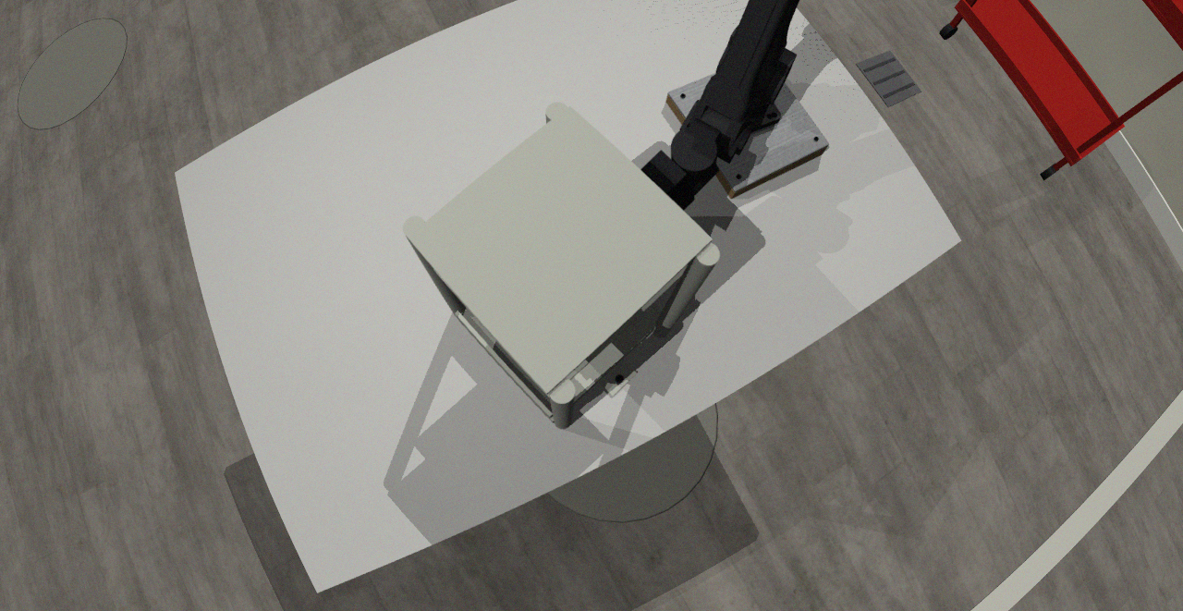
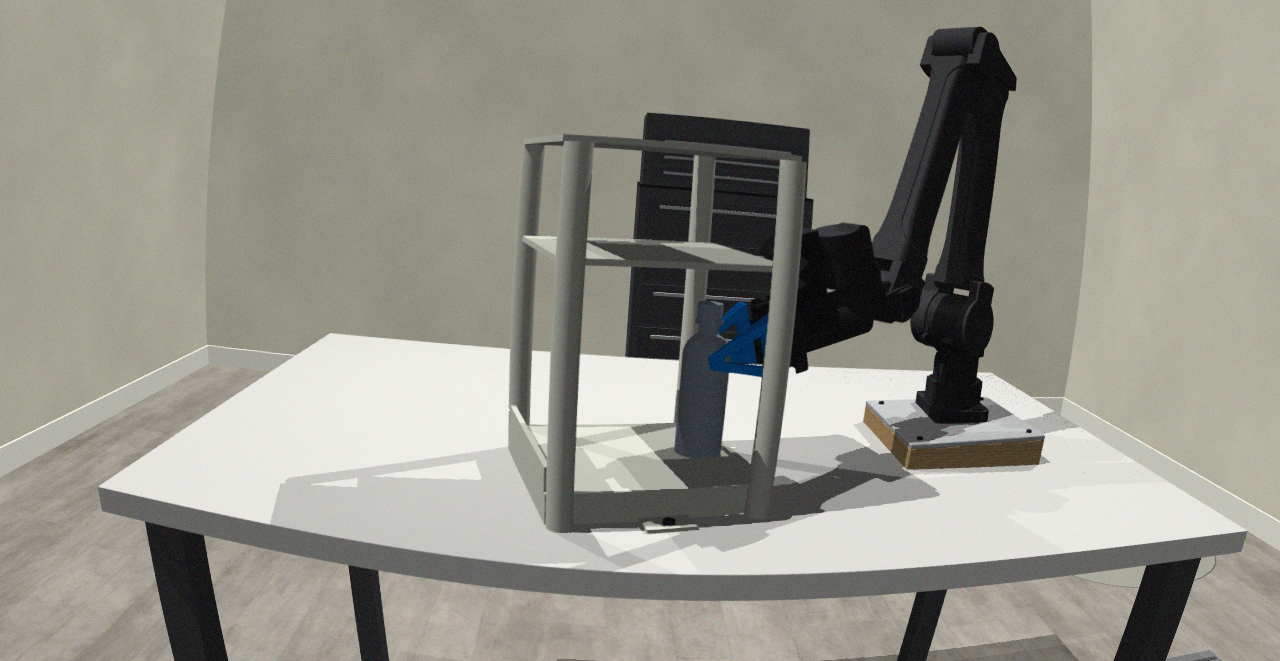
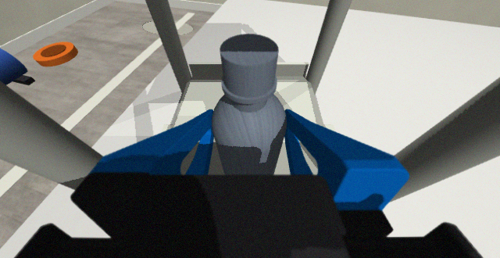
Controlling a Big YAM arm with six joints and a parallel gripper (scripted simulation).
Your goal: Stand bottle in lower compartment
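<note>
Right now my hand is right at the grey bottle. Also, from my hand: shelving unit: 7 cm ahead, 3 cm to the left, 4 cm above.
</note>
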